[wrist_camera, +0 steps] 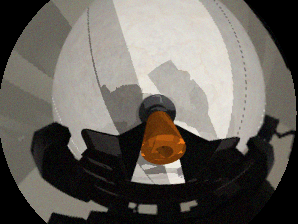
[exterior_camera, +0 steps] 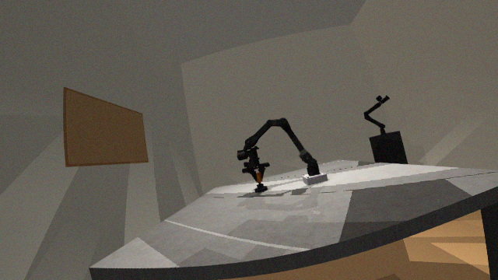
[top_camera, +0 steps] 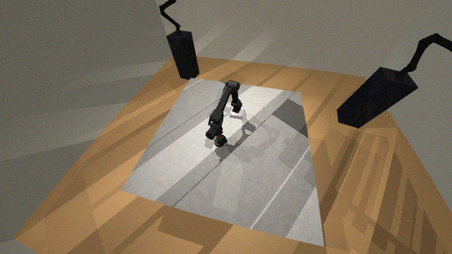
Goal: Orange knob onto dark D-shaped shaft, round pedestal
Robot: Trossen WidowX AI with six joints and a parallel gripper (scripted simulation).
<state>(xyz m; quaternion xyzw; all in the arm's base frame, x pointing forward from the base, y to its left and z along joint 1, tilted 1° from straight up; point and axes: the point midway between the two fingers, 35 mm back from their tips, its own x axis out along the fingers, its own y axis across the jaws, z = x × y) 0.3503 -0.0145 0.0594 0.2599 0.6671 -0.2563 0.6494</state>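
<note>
Right now the orange knob is 20 mm above my gripper tip. The rest, counted from my gripper tip: dark round pedestal (40 mm below).
</note>
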